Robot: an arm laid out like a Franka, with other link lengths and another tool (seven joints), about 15 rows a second.
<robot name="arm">
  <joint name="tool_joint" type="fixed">
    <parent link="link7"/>
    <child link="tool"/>
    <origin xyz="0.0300 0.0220 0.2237" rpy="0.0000 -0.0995 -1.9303"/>
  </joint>
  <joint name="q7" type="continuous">
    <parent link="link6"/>
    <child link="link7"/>
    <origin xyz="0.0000 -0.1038 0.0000" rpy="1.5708 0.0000 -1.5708"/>
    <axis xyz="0 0 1"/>
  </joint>
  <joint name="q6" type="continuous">
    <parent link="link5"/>
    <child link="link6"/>
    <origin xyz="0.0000 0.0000 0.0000" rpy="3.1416 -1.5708 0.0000"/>
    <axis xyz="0 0 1"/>
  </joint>
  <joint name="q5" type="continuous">
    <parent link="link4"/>
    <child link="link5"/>
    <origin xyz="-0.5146 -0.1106 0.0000" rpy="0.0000 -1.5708 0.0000"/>
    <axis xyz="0 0 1"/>
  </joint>
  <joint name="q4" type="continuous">
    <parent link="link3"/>
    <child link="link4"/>
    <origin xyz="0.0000 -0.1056 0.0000" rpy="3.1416 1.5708 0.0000"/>
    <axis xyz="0 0 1"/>
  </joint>
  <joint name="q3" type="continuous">
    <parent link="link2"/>
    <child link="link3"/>
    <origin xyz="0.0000 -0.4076 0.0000" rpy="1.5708 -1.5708 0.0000"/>
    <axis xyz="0 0 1"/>
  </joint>
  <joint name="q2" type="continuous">
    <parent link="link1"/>
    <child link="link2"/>
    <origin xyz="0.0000 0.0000 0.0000" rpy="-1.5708 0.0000 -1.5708"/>
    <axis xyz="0 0 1"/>
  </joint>
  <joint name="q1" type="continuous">
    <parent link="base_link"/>
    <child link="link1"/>
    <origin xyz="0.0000 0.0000 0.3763" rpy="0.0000 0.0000 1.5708"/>
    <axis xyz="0 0 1"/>
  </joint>
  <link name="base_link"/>
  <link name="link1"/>
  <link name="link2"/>
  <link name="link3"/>
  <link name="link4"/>
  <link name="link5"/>
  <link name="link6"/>
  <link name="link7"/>
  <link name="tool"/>
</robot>
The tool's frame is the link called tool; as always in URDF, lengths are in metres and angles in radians. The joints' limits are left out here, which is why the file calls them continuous.
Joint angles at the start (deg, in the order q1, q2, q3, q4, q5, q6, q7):
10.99 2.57 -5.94 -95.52 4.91 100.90 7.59
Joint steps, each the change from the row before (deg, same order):
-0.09 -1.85 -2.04 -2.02 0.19 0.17 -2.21
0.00 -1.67 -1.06 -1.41 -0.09 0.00 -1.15
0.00 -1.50 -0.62 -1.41 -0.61 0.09 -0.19
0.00 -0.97 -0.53 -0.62 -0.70 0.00 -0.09
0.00 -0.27 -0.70 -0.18 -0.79 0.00 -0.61
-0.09 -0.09 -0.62 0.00 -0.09 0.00 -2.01
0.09 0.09 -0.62 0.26 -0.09 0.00 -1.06
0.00 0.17 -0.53 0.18 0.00 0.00 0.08
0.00 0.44 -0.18 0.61 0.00 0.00 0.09
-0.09 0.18 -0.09 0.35 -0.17 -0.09 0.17
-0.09 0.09 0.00 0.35 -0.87 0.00 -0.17
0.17 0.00 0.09 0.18 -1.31 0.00 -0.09
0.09 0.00 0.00 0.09 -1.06 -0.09 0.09
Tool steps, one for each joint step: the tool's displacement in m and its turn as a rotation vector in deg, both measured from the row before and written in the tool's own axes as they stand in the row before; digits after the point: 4 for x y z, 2 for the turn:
-0.0248 -0.0181 -0.0026 -0.23 0.20 0.00
-0.0120 -0.0137 -0.0065 -0.36 0.02 -0.09
-0.0082 -0.0124 -0.0042 -0.06 -0.41 0.32
-0.0083 -0.0080 -0.0057 -0.18 -0.60 0.30
-0.0111 -0.0047 -0.0013 0.09 -0.73 -0.08
-0.0086 -0.0022 -0.0008 -0.23 -0.11 -1.31
-0.0070 -0.0007 -0.0015 -0.20 -0.16 -0.54
-0.0069 -0.0014 0.0005 0.04 -0.05 0.61
-0.0033 0.0027 -0.0011 -0.12 -0.16 0.27
-0.0033 0.0004 -0.0013 0.02 -0.23 0.31
-0.0045 0.0003 -0.0028 0.03 -0.92 -0.26
-0.0013 0.0005 -0.0024 0.21 -1.25 -0.63
-0.0024 -0.0008 -0.0010 0.34 -0.97 -0.24

